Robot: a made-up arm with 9 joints. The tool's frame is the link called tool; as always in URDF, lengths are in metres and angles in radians.
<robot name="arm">
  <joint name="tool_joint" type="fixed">
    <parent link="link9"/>
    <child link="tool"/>
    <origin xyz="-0.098 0.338 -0.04" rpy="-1.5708 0 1.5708"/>
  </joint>
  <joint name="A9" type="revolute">
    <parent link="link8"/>
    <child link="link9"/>
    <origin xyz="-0.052 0.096 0.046" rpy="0 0 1.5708"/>
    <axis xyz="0 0 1"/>
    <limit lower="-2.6" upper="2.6"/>
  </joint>
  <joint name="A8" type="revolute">
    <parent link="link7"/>
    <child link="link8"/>
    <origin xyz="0.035 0.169 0.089" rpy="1.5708 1.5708 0"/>
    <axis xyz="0 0 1"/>
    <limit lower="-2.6" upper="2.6"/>
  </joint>
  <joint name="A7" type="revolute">
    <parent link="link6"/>
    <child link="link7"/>
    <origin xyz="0.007 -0.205 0.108" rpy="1.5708 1.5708 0"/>
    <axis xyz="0 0 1"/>
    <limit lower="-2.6" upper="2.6"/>
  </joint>
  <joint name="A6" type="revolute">
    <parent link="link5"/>
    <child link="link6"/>
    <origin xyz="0.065 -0.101 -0.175" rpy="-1.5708 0 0"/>
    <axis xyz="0 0 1"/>
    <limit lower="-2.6" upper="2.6"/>
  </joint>
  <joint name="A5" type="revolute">
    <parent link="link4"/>
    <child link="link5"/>
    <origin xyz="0.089 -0.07 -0.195" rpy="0 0 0"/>
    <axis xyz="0 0 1"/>
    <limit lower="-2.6" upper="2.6"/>
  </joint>
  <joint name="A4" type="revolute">
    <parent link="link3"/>
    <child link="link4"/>
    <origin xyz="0.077 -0.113 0.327" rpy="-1.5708 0 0"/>
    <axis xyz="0 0 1"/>
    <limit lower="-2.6" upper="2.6"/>
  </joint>
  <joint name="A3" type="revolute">
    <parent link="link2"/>
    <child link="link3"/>
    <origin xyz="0.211 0.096 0.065" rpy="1.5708 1.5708 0"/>
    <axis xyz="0 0 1"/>
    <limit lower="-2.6" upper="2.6"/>
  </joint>
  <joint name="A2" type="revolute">
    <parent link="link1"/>
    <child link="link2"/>
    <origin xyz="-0.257 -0.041 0.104" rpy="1.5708 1.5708 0"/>
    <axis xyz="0 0 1"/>
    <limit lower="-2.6" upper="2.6"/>
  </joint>
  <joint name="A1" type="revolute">
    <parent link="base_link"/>
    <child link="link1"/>
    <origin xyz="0 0 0.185" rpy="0 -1.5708 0"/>
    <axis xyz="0 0 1"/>
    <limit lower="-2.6" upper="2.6"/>
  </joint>
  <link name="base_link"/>
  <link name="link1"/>
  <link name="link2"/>
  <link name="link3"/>
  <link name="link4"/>
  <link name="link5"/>
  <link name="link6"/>
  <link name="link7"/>
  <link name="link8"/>
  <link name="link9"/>
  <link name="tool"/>
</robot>
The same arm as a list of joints. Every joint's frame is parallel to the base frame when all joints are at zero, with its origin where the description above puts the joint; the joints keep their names.
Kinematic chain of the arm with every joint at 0, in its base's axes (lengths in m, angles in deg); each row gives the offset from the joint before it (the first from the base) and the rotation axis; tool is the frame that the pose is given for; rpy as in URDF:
A1: xyz 0.0000 0.0000 0.1850 axis -x
A2: xyz -0.1040 -0.0410 -0.2570 axis -y
A3: xyz 0.2110 -0.0650 0.0960 axis -z
A4: xyz -0.1130 0.0770 -0.3270 axis +x
A5: xyz -0.1950 0.0890 -0.0700 axis +x
A6: xyz -0.1750 0.0650 -0.1010 axis +z
A7: xyz 0.2050 0.0070 0.1080 axis +x
A8: xyz 0.0890 0.1690 -0.0350 axis -y
A9: xyz 0.0520 -0.0460 -0.0960 axis -y
tool: xyz 0.3380 0.0400 0.0980 rpy 0.00 0.00 0.00
Joint limits (deg, base to tool): -148.97..148.97 -148.97..148.97 -148.97..148.97 -148.97..148.97 -148.97..148.97 -148.97..148.97 -148.97..148.97 -148.97..148.97 -148.97..148.97

